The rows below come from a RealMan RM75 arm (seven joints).
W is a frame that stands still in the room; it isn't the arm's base.
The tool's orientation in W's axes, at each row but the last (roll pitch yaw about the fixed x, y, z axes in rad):
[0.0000, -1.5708, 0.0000]
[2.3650, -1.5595, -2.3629]
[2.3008, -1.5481, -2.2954]
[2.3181, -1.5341, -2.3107]
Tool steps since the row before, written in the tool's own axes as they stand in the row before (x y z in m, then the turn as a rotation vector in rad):
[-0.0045, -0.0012, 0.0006, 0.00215, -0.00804, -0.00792]
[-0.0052, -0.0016, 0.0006, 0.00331, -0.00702, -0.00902]
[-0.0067, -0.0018, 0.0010, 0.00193, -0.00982, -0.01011]
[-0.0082, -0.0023, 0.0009, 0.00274, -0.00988, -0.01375]
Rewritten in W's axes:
[-0.0006, -0.0012, -0.0045, 0.00792, -0.00804, 0.00215]
[-0.0006, -0.0016, -0.0052, 0.00901, -0.00703, 0.00333]
[-0.0009, -0.0017, -0.0067, 0.01013, -0.00980, 0.00192]
[-0.0007, -0.0021, -0.0083, 0.01375, -0.00985, 0.00282]

